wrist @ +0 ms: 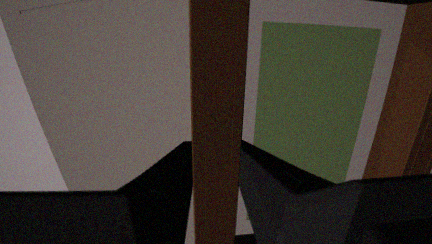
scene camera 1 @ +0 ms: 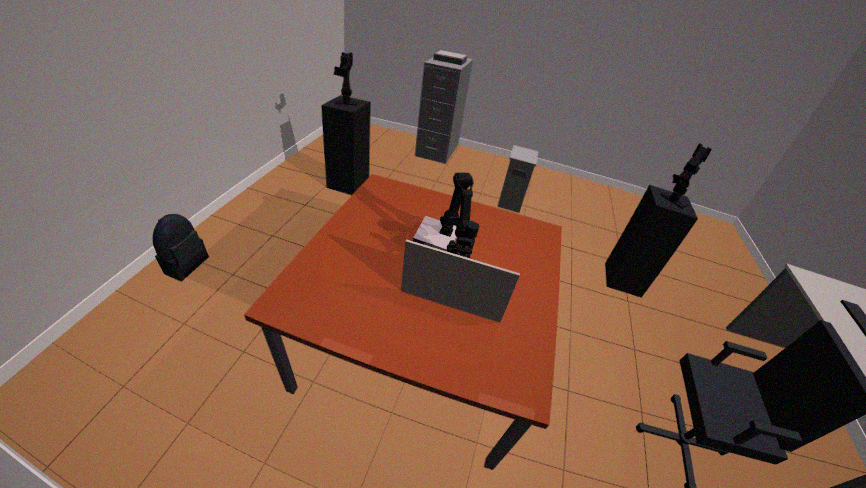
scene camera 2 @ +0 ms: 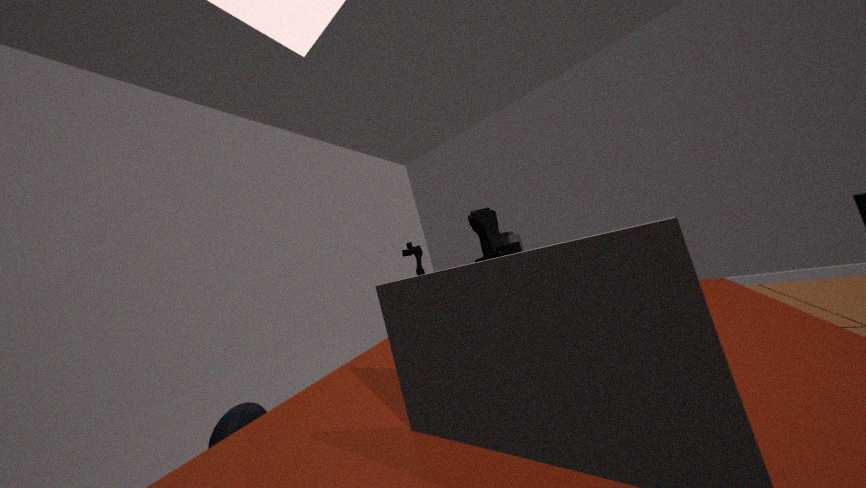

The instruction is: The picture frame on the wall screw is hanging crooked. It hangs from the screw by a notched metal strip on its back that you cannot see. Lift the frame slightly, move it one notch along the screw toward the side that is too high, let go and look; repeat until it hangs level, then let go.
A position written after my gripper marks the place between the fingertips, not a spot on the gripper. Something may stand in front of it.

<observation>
In view: my gripper (wrist: 213, 149) and a grey wall panel (wrist: 112, 92).
</observation>
